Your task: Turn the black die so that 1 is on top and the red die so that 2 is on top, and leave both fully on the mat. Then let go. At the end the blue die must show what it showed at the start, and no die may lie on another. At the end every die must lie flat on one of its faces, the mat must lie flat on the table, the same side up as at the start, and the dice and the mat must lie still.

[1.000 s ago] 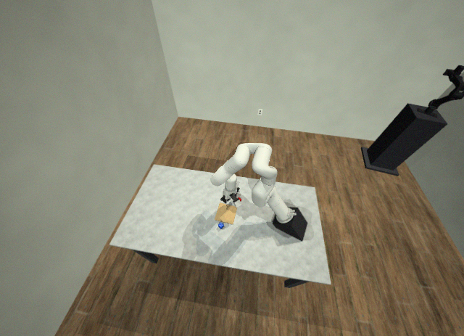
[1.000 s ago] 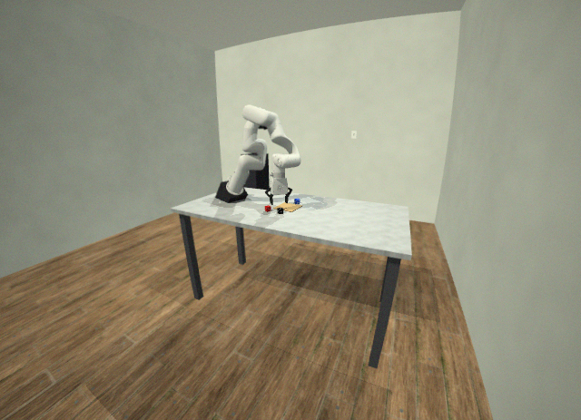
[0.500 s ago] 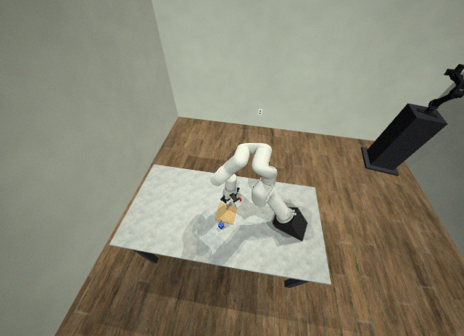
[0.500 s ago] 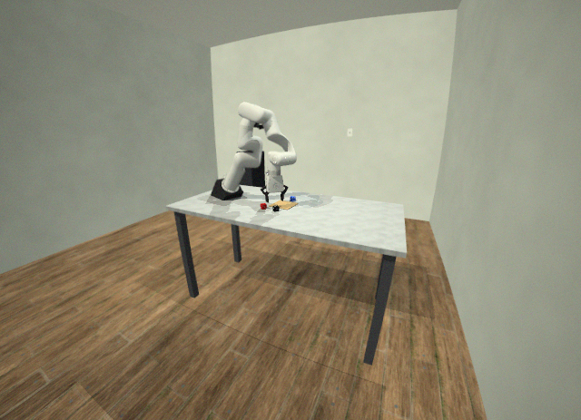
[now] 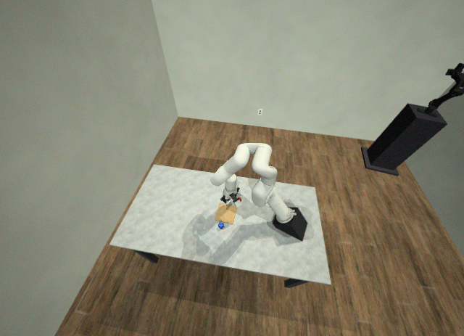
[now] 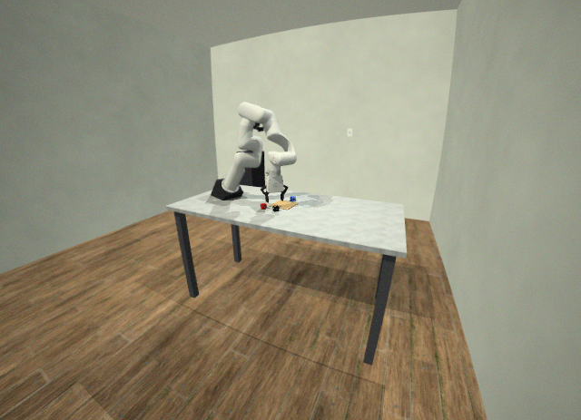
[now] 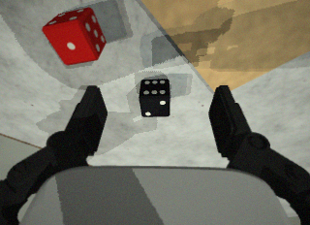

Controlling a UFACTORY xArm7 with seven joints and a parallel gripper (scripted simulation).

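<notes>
The black die is 20 mm ahead of my hand, 20 mm to the right of it and 40 mm below it. The rest, counted from my hand: blue die 200 mm to the left, 40 mm below; red die 60 mm behind, 30 mm to the right, 40 mm below; tan mat 100 mm to the left, 60 mm below.
</notes>
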